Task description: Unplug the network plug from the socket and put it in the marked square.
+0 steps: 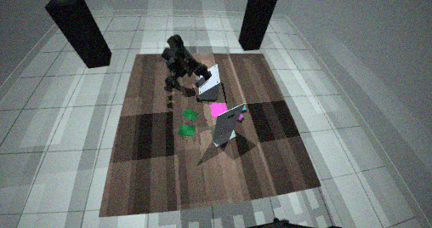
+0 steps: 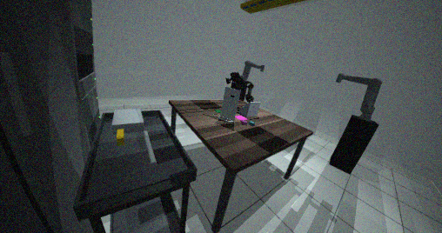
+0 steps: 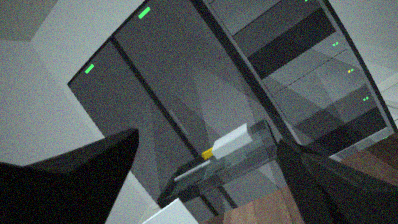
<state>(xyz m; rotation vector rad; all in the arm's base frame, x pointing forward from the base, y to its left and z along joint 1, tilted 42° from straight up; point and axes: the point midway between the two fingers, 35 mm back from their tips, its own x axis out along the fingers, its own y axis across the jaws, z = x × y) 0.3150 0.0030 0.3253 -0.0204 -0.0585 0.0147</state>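
Right now my gripper tip is 130 mm short of the purple plug, 210 mm to the right of it and 170 mm above it. The rest, counted from my gripper tip: magenta patch: 70 mm behind, 250 mm to the left, 430 mm below; then grey panel: 140 mm ahead, 220 mm to the left, 270 mm below.
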